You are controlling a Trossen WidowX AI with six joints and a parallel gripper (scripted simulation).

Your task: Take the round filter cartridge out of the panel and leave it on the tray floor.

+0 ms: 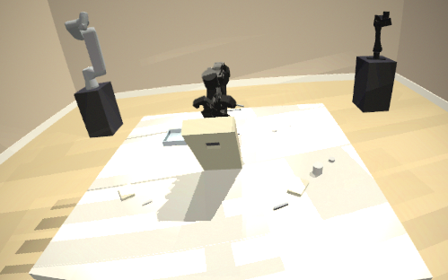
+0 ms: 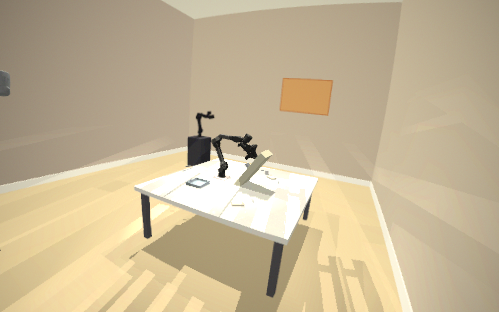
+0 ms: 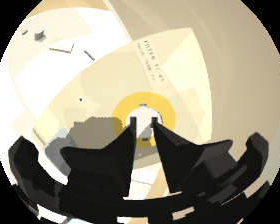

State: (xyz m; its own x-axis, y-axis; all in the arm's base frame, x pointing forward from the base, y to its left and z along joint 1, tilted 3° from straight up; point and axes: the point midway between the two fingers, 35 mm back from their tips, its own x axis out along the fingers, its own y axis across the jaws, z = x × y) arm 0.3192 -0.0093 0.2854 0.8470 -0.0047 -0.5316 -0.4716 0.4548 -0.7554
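Now: the round filter cartridge 10 mm below my gripper tip and 10 mm ahead of it. From my gripper tip the other things lie so: beige service panel 90 mm below, 30 mm behind; blue-grey tray 430 mm behind, 280 mm to the right, 250 mm below.
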